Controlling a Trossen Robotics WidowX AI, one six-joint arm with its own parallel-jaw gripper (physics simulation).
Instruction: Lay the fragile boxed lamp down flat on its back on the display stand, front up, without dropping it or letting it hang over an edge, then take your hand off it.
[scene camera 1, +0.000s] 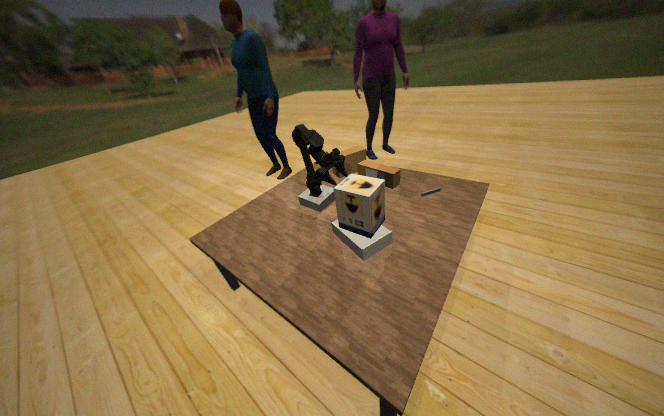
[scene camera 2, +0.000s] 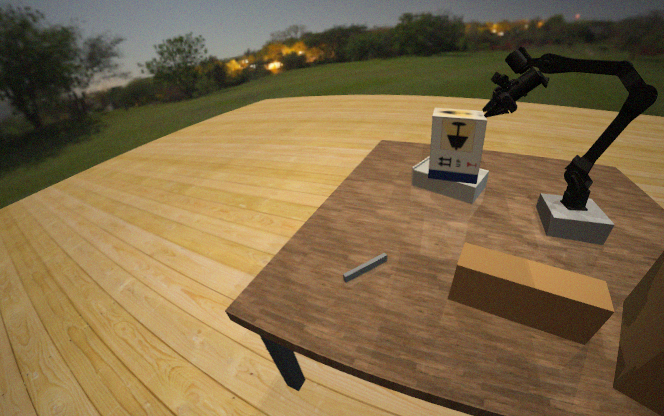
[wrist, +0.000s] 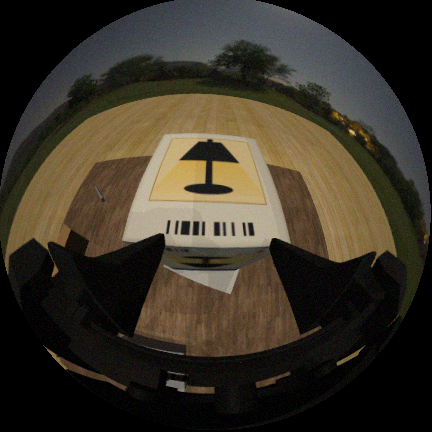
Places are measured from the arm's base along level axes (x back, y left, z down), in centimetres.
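Pixels of known places: gripper, between the fingertips: (scene camera 1: 342, 180) (scene camera 2: 483, 113) (wrist: 218, 242); arm's base, origin of its link: (scene camera 1: 315, 193) (scene camera 2: 573, 205).
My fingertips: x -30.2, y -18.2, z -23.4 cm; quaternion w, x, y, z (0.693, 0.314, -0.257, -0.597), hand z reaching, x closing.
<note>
Ahead of a thing's pixels: the offset from my fingertips to its top centre. Level surfaces: height alone.
The boxed lamp (scene camera 1: 368, 210) (scene camera 2: 457, 167) (wrist: 142, 215) stands upright on the display stand (scene camera 1: 376, 246) (scene camera 2: 447, 190) (wrist: 222, 283), turned slightly against it. Its blue band is at the bottom; its top face shows a lamp picture and a barcode. In the scene camera 2 view, the band's lower left corner covers part of the stand's near rim; I cannot tell how far it overhangs. My gripper (scene camera 1: 340, 179) (scene camera 2: 487, 113) (wrist: 218, 242) is open and empty, fingers spread at the box's upper edge on the arm side. Whether the fingertips touch the box cannot be told.
The brown table @[dz +29.9 cm] (scene camera 1: 325, 295) (scene camera 2: 325, 305) also holds a grey bar @[dx -33.9, dy +48.1, dz +27.8 cm] (scene camera 1: 431, 192) (scene camera 2: 365, 268) (wrist: 99, 193), a long cardboard box @[dx +2.0, dy +55.2, dz +18.9 cm] (scene camera 1: 392, 177) (scene camera 2: 530, 295), and a larger carton @[dx +27.9, dy +64.3, dz +14.0 cm] (scene camera 1: 354, 159) (scene camera 2: 645, 340). My arm's grey base block (scene camera 1: 316, 201) (scene camera 2: 575, 229) is beside them. Two people stand beyond the table.
</note>
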